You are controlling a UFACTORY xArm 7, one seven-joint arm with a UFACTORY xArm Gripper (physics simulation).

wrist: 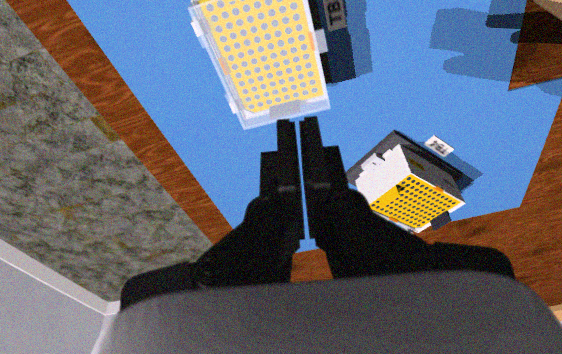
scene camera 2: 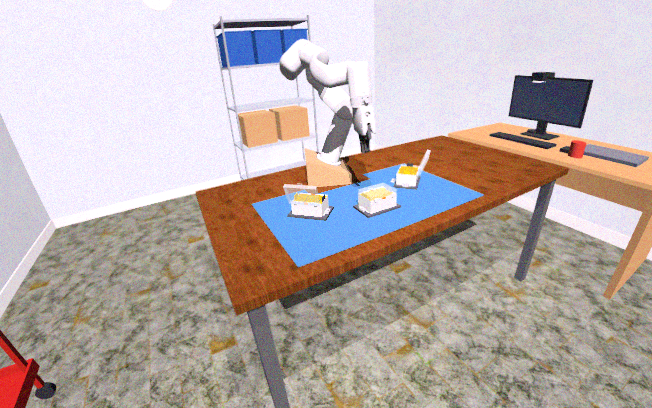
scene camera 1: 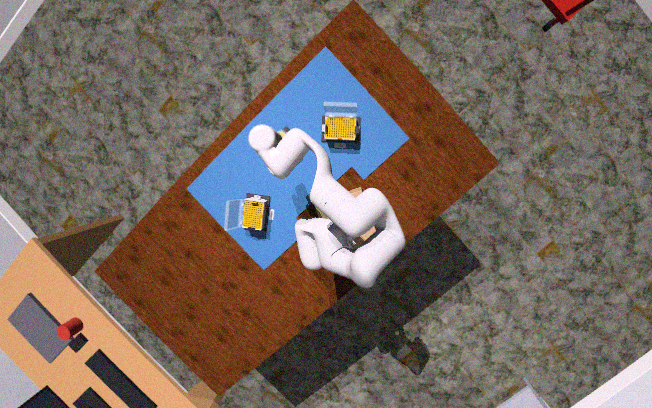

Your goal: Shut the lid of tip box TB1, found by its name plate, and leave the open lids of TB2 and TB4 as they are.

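A tip box stands mid-mat with its clear lid down over yellow tips; whether it is latched cannot be told. Its name plate reads "TB", the rest cut off. In scene camera 1 the arm mostly hides this box. TB4 has its lid open; its plate reads in the wrist view. A third box also has its lid open; its plate is unreadable. My gripper is shut and empty, raised above the mat, its tips beside the middle box's near end in the wrist view.
The blue mat lies on the wooden table. The arm's base stands at the mat's inner edge. A desk with a red mug stands nearby, and a shelf rack stands behind.
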